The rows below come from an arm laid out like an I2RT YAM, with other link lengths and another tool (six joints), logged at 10 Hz.
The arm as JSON. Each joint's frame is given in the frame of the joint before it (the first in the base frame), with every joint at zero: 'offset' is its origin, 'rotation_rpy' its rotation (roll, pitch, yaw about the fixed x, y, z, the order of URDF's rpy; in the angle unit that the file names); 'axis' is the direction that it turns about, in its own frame. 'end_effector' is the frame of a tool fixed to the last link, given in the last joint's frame.
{
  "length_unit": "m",
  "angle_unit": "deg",
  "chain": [
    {
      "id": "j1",
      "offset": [
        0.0,
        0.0,
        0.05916
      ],
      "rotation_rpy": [
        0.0,
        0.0,
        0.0
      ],
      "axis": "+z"
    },
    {
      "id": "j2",
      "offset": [
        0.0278,
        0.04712,
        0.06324
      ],
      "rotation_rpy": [
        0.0,
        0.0,
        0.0
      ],
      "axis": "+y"
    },
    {
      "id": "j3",
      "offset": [
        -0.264,
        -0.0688,
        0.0
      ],
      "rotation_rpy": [
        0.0,
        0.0,
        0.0
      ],
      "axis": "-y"
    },
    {
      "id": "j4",
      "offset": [
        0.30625,
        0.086,
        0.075
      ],
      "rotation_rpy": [
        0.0,
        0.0,
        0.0
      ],
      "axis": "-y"
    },
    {
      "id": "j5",
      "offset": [
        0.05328,
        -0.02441,
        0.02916
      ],
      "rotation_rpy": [
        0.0,
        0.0,
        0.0
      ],
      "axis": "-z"
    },
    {
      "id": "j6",
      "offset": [
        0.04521,
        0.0,
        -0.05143
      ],
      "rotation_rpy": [
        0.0,
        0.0,
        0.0
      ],
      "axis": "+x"
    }
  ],
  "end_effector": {
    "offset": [
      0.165,
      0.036,
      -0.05
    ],
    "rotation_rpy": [
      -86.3,
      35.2,
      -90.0
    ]
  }
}
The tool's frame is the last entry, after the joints.
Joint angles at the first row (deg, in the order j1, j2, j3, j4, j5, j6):
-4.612 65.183 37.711 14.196 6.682 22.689
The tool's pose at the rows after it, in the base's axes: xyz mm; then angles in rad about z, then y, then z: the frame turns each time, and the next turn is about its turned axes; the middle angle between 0 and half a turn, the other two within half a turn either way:
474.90, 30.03, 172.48, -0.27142, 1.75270, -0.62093
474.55, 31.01, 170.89, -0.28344, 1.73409, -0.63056
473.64, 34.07, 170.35, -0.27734, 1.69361, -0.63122
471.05, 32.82, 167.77, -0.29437, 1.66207, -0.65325
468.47, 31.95, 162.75, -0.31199, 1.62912, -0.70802
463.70, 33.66, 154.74, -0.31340, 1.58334, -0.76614
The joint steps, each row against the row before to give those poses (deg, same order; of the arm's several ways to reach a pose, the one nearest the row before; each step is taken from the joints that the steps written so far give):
1.038 -0.260 -0.478 0.786 1.998 -0.902
0.879 -0.105 -1.091 1.980 1.602 -0.443
0.534 -0.490 -2.285 4.139 0.283 -0.550
0.800 -0.518 -2.041 3.242 1.869 -1.438
1.275 -0.008 -1.921 3.621 2.455 -3.367
1.257 0.011 -3.193 5.725 1.541 -4.023

